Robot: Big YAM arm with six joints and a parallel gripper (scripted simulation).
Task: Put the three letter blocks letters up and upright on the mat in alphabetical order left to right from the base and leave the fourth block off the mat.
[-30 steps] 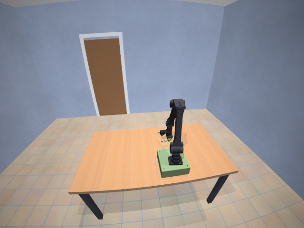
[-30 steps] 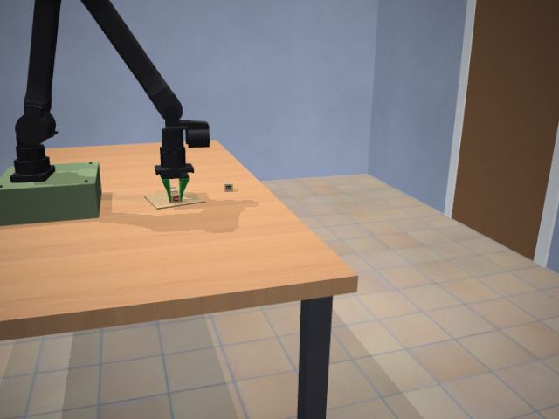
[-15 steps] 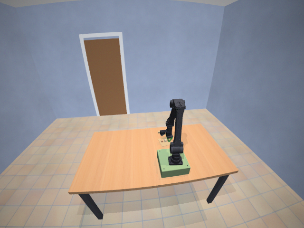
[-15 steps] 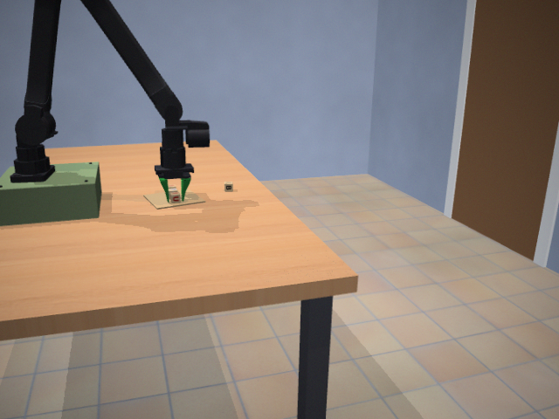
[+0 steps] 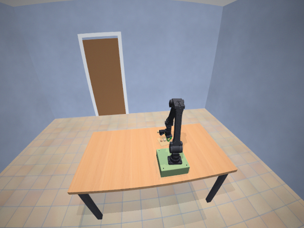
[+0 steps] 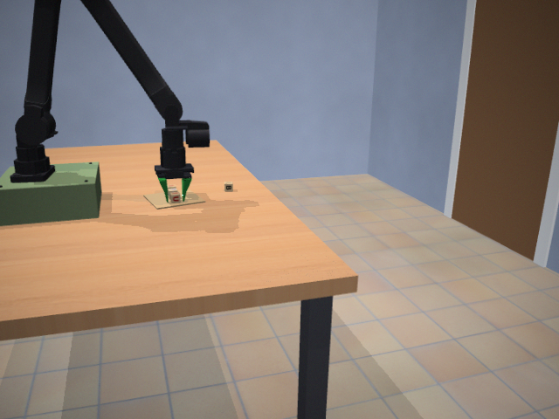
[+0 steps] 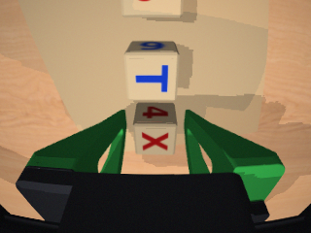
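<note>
Now: hand 10 mm past the tan mat, 40 mm to the right of it and 10 mm above it.
</note>
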